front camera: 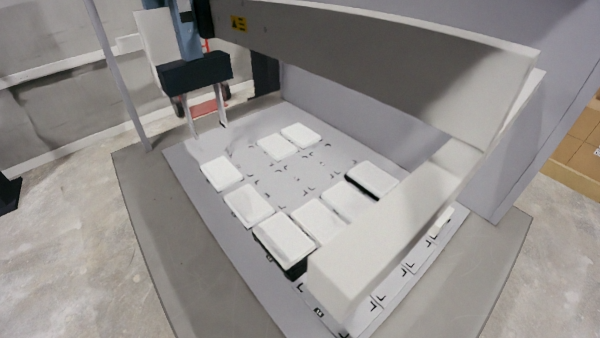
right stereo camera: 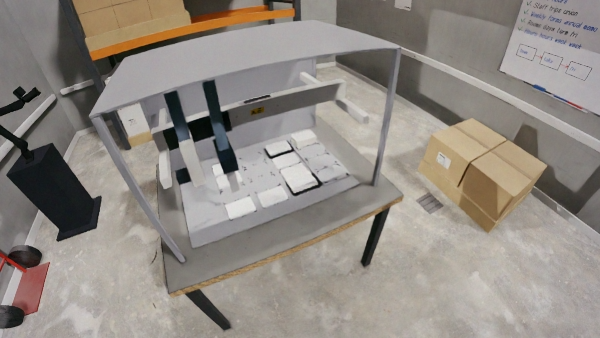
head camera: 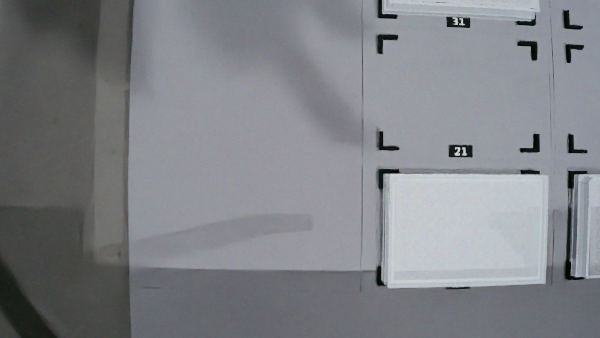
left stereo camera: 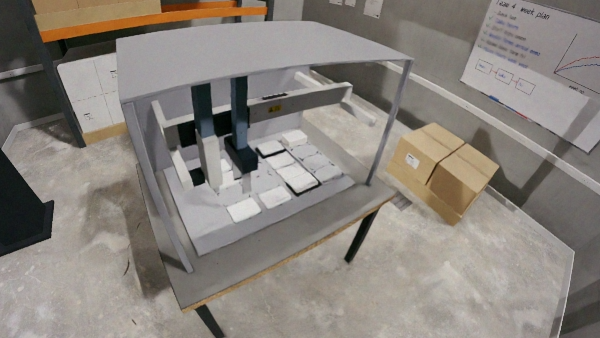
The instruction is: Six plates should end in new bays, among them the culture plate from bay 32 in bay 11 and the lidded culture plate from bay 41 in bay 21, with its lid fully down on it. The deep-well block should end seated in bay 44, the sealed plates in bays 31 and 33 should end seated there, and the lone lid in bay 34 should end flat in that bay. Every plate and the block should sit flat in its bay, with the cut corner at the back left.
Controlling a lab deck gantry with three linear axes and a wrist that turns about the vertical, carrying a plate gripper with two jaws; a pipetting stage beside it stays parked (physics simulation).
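Frame: origin at the robot's base, x ahead, y left, z up, level; centimetres.
Seen in the pictures: gripper, fingertip midpoint: (front camera: 209,131) (right stereo camera: 233,184) (left stereo camera: 242,185); robot's base, link origin: (front camera: 201,169) (right stereo camera: 230,220) (head camera: 381,280) (left stereo camera: 235,223).
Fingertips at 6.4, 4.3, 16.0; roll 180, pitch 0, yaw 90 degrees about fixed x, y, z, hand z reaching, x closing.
Observation:
Offsets run from my fingertips to a thing's top centre, as dx, dy, dz. "spot": to the spot under its first point.
My gripper (front camera: 210,131) is open and empty, raised at the deck's left side; it also shows in the left stereo view (left stereo camera: 246,188). A white culture plate {+0.0, +0.0, -14.3} (front camera: 221,173) (head camera: 465,230) (left stereo camera: 243,210) lies in bay 11. Bay 21 {spot: +0.0, +10.6, -16.0} (head camera: 460,95) is empty. The sealed plate {+0.0, +21.4, -14.5} (front camera: 277,146) (head camera: 460,5) is in bay 31, and the lidded culture plate {+0.0, +32.1, -14.3} (front camera: 301,135) is behind it in bay 41; its lid's fit is too small to judge. The sealed plate {+32.8, +21.4, -14.5} (front camera: 348,200) in bay 33 lies right of centre. The deep-well block {+49.2, +32.1, -10.3} (left stereo camera: 294,137) (right stereo camera: 303,138) stands in bay 44. The bay 34 lid is hidden in the front view.
Other plates sit in bay 12 {spot: +17.4, -0.4, -14.6} (front camera: 248,205), bay 13 {spot: +32.9, -0.2, -12.3} (front camera: 284,239) on a black base, and bay 23 {spot: +32.9, +10.6, -14.5} (front camera: 319,220). Another plate {+32.8, +31.9, -12.3} (front camera: 372,179) is on a black base in bay 43. The pipetting stage (left stereo camera: 210,160) (right stereo camera: 192,162) hangs beside the gripper. A pale gantry rail (front camera: 380,240) covers the deck's right side.

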